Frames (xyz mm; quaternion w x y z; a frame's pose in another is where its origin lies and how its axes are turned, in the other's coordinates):
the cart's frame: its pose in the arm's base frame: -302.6 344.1 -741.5 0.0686 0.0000 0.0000 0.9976
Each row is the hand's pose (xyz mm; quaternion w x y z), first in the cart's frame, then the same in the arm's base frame.
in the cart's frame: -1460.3 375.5 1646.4 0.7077 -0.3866 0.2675 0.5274
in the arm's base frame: 1092.6 -227.8 904.9 0.4776 0.2934 0.3673 -0.7422
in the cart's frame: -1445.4 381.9 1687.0 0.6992 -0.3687 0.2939 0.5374
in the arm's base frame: 1076.9 -232.1 945.5 0.4882 0.3185 0.3477 -0.7344
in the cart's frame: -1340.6 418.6 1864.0 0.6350 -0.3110 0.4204 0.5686
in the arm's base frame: 968.1 -254.1 1122.5 0.5237 0.4407 0.2814 -0.6725
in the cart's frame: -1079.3 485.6 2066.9 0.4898 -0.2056 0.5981 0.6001
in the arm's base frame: 700.1 -284.7 1325.4 0.5651 0.6108 0.1641 -0.5298
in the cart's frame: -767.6 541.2 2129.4 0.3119 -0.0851 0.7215 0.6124
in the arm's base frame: 383.7 -297.1 1387.9 0.5895 0.7256 0.0354 -0.3532
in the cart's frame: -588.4 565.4 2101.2 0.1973 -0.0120 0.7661 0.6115
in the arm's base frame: 202.9 -296.5 1359.7 0.5965 0.7652 -0.0406 -0.2388
